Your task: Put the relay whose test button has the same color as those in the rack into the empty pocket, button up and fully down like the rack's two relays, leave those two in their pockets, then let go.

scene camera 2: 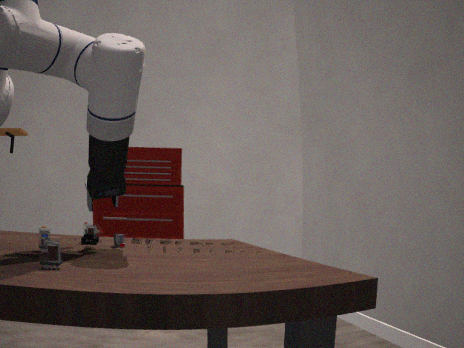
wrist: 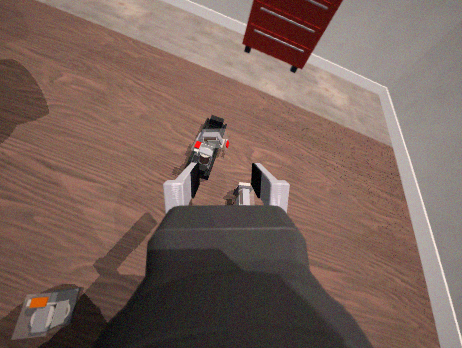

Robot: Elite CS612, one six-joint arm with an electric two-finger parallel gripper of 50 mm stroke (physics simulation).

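Places are measured from the arm's base along level axes (x ahead, y down, z left), in metres.
Where they show: gripper, fingertip midpoint: [scene camera 2: 102,206] [wrist: 225,173].
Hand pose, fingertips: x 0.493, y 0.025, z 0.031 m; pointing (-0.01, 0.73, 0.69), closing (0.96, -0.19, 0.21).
Observation:
Each offset is from my fingertips to the top centre of the thing.
My gripper [scene camera 2: 103,206] [wrist: 225,173] is open and empty, above the table. The black rack [scene camera 2: 90,241] [wrist: 216,121] stands ahead of the fingers in the wrist view. It holds two grey relays with red buttons, one mid-rack @[dz +0.085, dx -0.025, dy +0.040 m] [wrist: 212,137] and one nearer the fingers [wrist: 204,155]; its pocket at the far end looks empty. A loose relay @[dz +0.010, dx +0.039, dy +0.059 m] [scene camera 2: 118,239] [wrist: 244,194] lies on the table beside the rack, a red spot low on it in the scene view; in the wrist view the gripper body hides part of it, including its button.
A relay with an orange button @[dz -0.137, dx -0.111, dy +0.043 m] [wrist: 45,313] shows at the lower left of the wrist view. In the scene view, a relay with an orange top @[dz -0.320, dx -0.072, dy +0.043 m] [scene camera 2: 44,238] and another grey relay [scene camera 2: 51,254] stand left of the rack. A red tool cabinet [scene camera 2: 155,210] [wrist: 290,27] stands beyond the table.

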